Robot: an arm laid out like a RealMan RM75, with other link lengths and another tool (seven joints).
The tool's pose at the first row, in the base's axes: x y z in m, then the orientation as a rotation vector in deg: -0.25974, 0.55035, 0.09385, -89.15, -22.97, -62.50
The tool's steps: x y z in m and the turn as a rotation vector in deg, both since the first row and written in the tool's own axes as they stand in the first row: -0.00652, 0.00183, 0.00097, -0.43, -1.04, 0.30; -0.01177, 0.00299, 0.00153, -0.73, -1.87, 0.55; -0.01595, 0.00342, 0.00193, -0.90, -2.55, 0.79; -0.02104, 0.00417, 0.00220, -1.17, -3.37, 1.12; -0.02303, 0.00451, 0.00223, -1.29, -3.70, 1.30; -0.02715, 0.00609, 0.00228, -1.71, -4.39, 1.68; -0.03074, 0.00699, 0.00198, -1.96, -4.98, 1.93; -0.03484, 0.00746, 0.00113, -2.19, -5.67, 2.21
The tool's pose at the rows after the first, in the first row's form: -0.26130, 0.55261, 0.08759, -90.17, -23.22, -61.65; -0.26288, 0.55433, 0.08271, -90.94, -23.43, -60.94; -0.26453, 0.55581, 0.07912, -91.50, -23.61, -60.30; -0.26646, 0.55734, 0.07459, -92.23, -23.76, -59.52; -0.26722, 0.55786, 0.07279, -92.54, -23.78, -59.18; -0.26812, 0.55865, 0.06855, -93.33, -23.72, -58.50; -0.26941, 0.55917, 0.06510, -93.90, -23.79, -57.94; -0.27152, 0.55948, 0.06147, -94.51, -23.91, -57.28
